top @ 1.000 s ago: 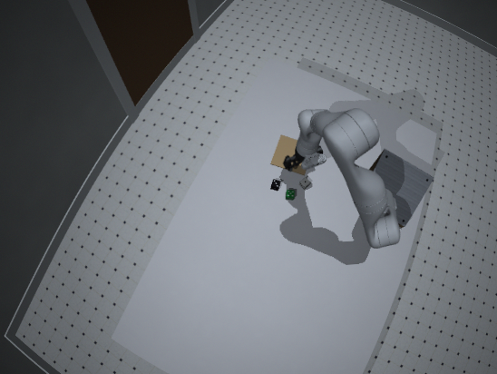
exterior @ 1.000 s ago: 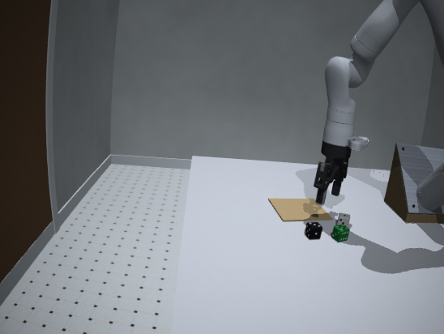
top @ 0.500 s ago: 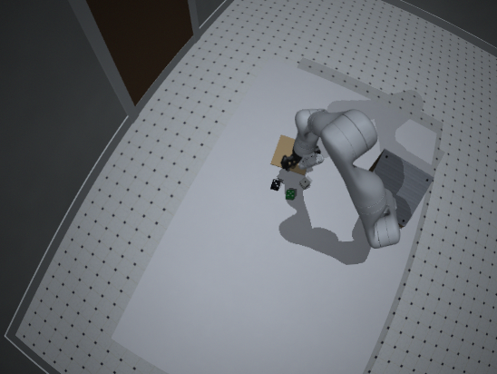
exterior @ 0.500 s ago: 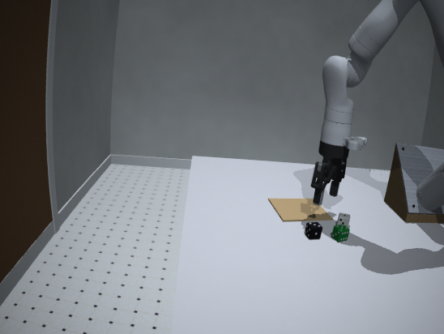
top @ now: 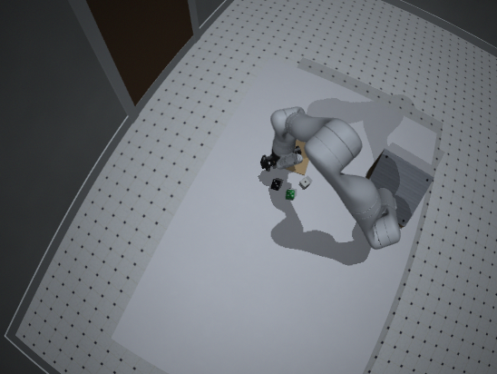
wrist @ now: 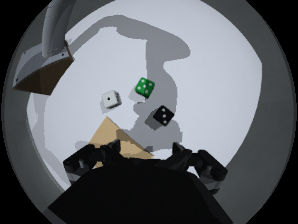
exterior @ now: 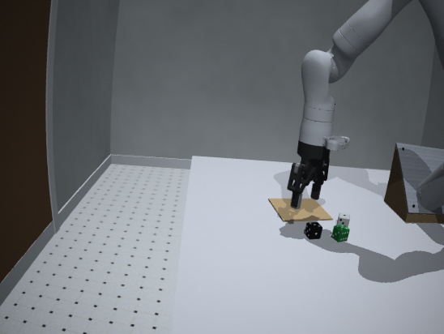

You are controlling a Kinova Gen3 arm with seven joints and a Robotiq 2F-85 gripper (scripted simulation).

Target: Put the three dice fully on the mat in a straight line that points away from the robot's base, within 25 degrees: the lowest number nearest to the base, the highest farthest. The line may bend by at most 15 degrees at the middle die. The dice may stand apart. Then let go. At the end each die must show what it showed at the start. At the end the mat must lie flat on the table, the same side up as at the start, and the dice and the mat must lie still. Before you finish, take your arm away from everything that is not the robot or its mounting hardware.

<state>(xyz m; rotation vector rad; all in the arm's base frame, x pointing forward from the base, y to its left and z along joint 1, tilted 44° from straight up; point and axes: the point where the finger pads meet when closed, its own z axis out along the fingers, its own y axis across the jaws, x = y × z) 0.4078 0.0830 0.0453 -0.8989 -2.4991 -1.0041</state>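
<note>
Now: the black die 20 mm behind my hand, 60 mm to the left of it and 50 mm below it. The rest, counted from my hand: green die (90 mm behind, 60 mm to the left, 50 mm below); then white die (110 mm behind, 10 mm to the right, 50 mm below); then tan mat (10 mm behind, 100 mm to the right, 60 mm below).
</note>
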